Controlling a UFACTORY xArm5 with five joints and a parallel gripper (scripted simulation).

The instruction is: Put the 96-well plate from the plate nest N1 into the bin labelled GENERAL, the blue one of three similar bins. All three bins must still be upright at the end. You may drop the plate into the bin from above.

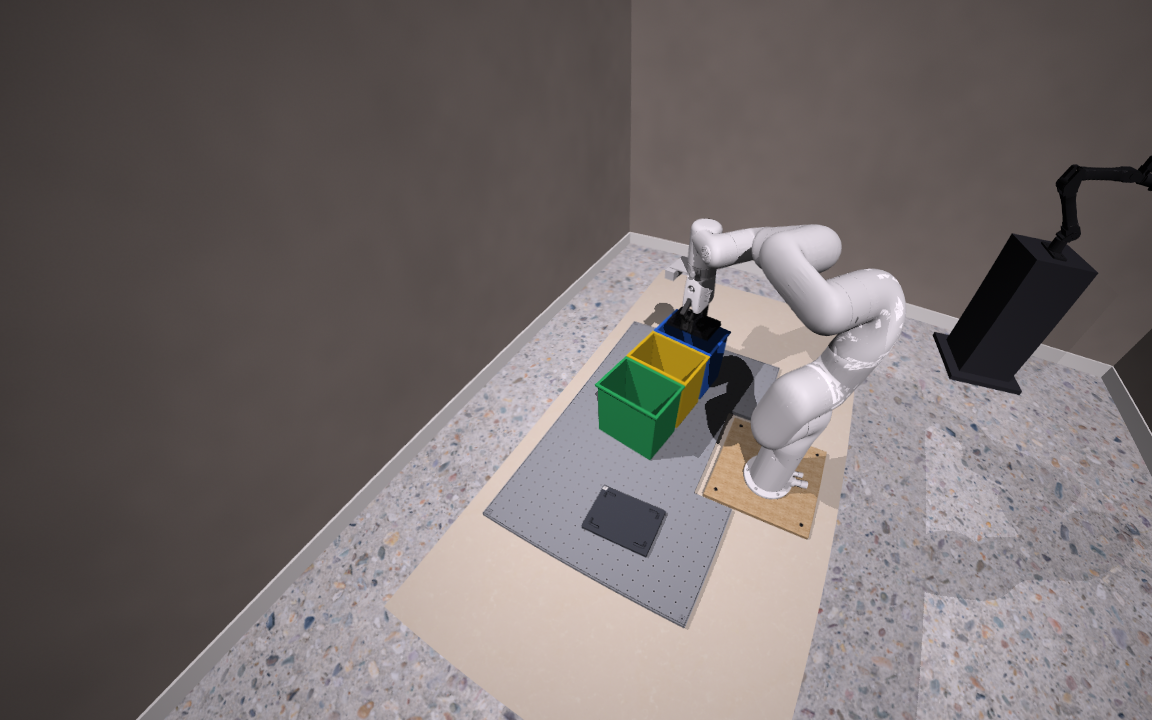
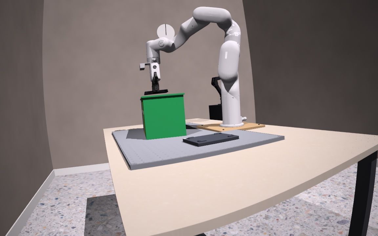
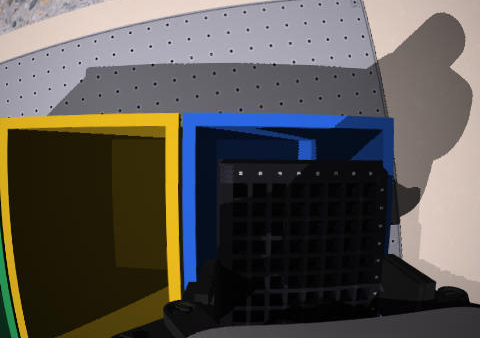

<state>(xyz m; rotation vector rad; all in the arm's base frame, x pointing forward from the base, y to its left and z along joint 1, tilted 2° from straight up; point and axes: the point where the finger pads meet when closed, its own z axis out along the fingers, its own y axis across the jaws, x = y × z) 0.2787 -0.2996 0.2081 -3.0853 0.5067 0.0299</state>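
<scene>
Right now my hand is 1 cm above the black 96-well plate. Round my hand: green bin (8 cm ahead, 25 cm to the left, 13 cm below); blue bin (13 cm below); yellow bin (4 cm ahead, 13 cm to the left, 13 cm below).
</scene>
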